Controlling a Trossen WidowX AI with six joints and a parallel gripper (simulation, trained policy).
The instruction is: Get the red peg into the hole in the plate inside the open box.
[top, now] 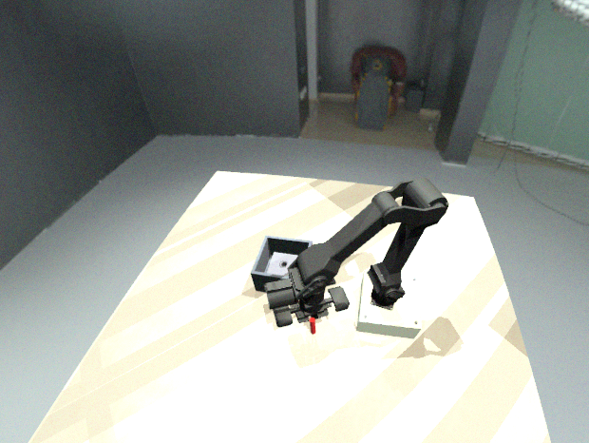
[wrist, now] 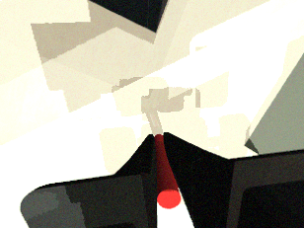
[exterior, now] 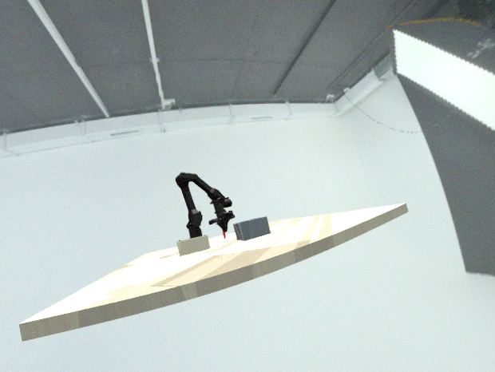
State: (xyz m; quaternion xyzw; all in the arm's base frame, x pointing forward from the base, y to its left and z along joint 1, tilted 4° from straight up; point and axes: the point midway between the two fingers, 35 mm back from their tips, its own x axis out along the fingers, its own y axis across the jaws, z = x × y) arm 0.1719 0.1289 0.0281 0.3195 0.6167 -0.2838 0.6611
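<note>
The grey box is 15 cm ahead of my gripper tip, 14 cm to the right of it and 3 cm below it. The rest, counted from my gripper tip: red peg: 2 cm behind, 2 cm to the left.
</note>
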